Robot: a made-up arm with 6 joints. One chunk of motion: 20 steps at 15 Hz.
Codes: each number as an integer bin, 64 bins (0 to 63) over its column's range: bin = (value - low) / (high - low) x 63, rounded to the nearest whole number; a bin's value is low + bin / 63 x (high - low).
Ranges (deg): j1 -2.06..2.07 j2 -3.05..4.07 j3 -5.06..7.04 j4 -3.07..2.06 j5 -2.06..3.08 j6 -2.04..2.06
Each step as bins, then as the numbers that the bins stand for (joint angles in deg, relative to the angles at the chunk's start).
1 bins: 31 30 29 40 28 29
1 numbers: -0.03 0.34 0.51 0.19 0.22 -0.15
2 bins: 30 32 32 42 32 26
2 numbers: -0.09 0.57 1.09 0.35 0.55 -0.35
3 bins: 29 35 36 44 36 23
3 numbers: -0.16 0.91 1.85 0.51 0.88 -0.54
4 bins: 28 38 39 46 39 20
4 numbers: -0.22 1.24 2.43 0.68 1.12 -0.74
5 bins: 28 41 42 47 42 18
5 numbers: -0.22 1.58 3.01 0.76 1.37 -0.87
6 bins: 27 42 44 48 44 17
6 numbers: -0.29 1.70 3.39 0.84 1.53 -0.93
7 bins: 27 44 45 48 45 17
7 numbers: -0.29 1.92 3.58 0.84 1.61 -0.93
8 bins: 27 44 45 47 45 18
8 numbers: -0.29 1.92 3.58 0.76 1.61 -0.87
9 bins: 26 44 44 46 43 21
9 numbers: -0.36 1.92 3.39 0.68 1.45 -0.67
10 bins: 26 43 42 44 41 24
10 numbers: -0.36 1.81 3.01 0.51 1.29 -0.48
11 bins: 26 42 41 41 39 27
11 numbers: -0.36 1.70 2.81 0.27 1.12 -0.28
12 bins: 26 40 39 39 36 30
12 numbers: -0.36 1.47 2.43 0.11 0.88 -0.09
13 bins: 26 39 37 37 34 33
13 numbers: -0.36 1.36 2.05 -0.06 0.71 0.11
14 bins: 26 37 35 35 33 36
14 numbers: -0.36 1.13 1.66 -0.22 0.63 0.30
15 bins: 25 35 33 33 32 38
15 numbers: -0.42 0.91 1.28 -0.38 0.55 0.43
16 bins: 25 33 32 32 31 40
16 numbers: -0.42 0.68 1.09 -0.46 0.47 0.56
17 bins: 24 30 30 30 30 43
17 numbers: -0.49 0.34 0.70 -0.63 0.39 0.76
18 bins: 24 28 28 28 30 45
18 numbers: -0.49 0.11 0.32 -0.79 0.39 0.89
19 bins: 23 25 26 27 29 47
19 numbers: -0.55 -0.22 -0.07 -0.87 0.31 1.02
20 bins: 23 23 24 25 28 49
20 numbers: -0.55 -0.45 -0.45 -1.03 0.22 1.15
